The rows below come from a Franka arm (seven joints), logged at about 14 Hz.
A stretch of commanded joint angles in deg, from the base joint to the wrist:
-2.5, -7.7, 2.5, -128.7, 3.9, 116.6, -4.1
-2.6, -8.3, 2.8, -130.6, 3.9, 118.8, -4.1
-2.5, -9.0, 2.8, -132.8, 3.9, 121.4, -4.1
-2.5, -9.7, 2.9, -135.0, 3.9, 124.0, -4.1
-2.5, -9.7, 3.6, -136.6, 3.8, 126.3, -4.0
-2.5, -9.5, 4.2, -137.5, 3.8, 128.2, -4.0
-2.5, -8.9, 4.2, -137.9, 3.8, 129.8, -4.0
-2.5, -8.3, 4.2, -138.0, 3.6, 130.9, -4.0
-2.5, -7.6, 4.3, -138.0, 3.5, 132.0, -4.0
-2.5, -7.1, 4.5, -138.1, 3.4, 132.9, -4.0
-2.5, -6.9, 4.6, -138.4, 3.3, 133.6, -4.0
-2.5, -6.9, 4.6, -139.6, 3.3, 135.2, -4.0
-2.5, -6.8, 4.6, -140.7, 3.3, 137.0, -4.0
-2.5, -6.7, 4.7, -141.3, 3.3, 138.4, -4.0
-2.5, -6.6, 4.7, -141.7, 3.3, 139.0, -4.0
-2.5, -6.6, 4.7, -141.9, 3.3, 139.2, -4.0
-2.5, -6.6, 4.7, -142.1, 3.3, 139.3, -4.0
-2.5, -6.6, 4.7, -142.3, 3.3, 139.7, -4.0
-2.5, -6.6, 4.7, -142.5, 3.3, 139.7, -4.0
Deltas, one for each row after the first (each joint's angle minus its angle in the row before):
-0.1, -0.6, 0.3, -1.9, 0.0, 2.2, 0.0
0.1, -0.7, 0.0, -2.2, 0.0, 2.6, 0.0
0.0, -0.7, 0.1, -2.2, 0.0, 2.6, 0.0
0.0, 0.0, 0.7, -1.6, -0.1, 2.3, 0.1
0.0, 0.2, 0.6, -0.9, 0.0, 1.9, 0.0
0.0, 0.6, 0.0, -0.4, 0.0, 1.6, 0.0
0.0, 0.6, 0.0, -0.1, -0.2, 1.1, 0.0
0.0, 0.7, 0.1, 0.0, -0.1, 1.1, 0.0
0.0, 0.5, 0.2, -0.1, -0.1, 0.9, 0.0
0.0, 0.2, 0.1, -0.3, -0.1, 0.7, 0.0
0.0, 0.0, 0.0, -1.2, 0.0, 1.6, 0.0
0.0, 0.1, 0.0, -1.1, 0.0, 1.8, 0.0
0.0, 0.1, 0.1, -0.6, 0.0, 1.4, 0.0
0.0, 0.1, 0.0, -0.4, 0.0, 0.6, 0.0
0.0, 0.0, 0.0, -0.2, 0.0, 0.2, 0.0
0.0, 0.0, 0.0, -0.2, 0.0, 0.1, 0.0
0.0, 0.0, 0.0, -0.2, 0.0, 0.4, 0.0
0.0, 0.0, 0.0, -0.2, 0.0, 0.0, 0.0

